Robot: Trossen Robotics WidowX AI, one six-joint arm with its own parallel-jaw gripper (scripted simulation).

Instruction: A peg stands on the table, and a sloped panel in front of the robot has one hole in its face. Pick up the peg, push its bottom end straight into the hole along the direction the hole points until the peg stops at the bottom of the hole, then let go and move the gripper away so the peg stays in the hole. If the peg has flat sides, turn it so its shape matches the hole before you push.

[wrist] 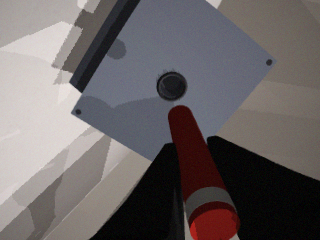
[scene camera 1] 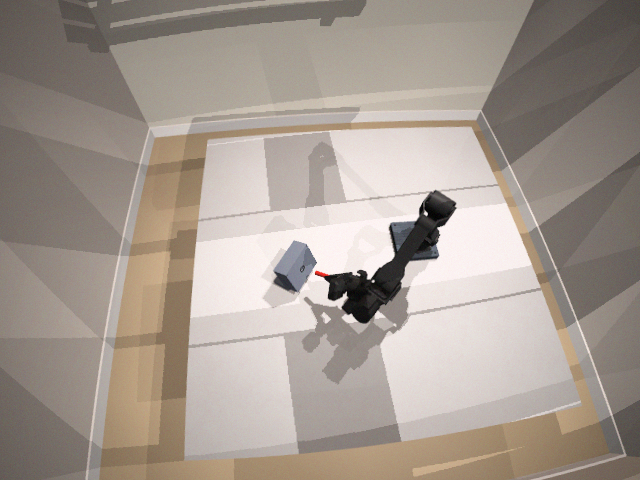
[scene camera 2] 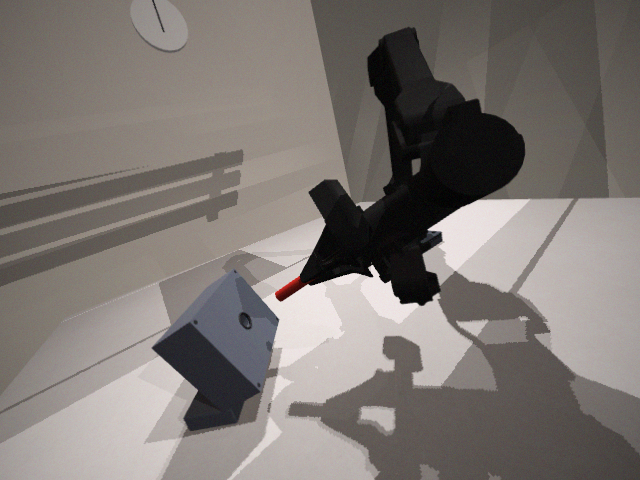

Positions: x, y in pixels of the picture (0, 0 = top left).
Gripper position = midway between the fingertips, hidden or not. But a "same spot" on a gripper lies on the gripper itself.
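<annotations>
I can see my gripper in the wrist view and in scene camera 2, and scene camera 1 point(326, 276) shows it as well. On my gripper, point(wrist: 264, 193) and point(scene camera 2: 336, 267) are the same spot.
</annotations>
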